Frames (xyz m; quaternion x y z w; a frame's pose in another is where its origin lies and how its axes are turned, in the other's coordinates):
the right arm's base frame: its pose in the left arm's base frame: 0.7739 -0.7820 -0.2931 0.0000 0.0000 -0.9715 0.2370
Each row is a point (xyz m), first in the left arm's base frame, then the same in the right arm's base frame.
Working: the left arm's base frame: its pose in the right arm's base frame: 0.3268 -1.0505 0.2931 0.0000 0.0000 0.9715 0.2370

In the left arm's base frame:
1: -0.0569 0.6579 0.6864
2: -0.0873 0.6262 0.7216
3: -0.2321 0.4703 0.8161
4: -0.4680 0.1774 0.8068
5: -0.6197 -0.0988 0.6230
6: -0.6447 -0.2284 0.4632
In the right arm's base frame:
1: 0.0744 -1.6607 0.9795
2: 0.1160 -1.6466 1.0147
3: 0.3163 -1.5749 1.1092
4: 0.6606 -1.4235 1.0999
5: 0.9224 -1.2482 0.9161
6: 1.0043 -1.1447 0.7563

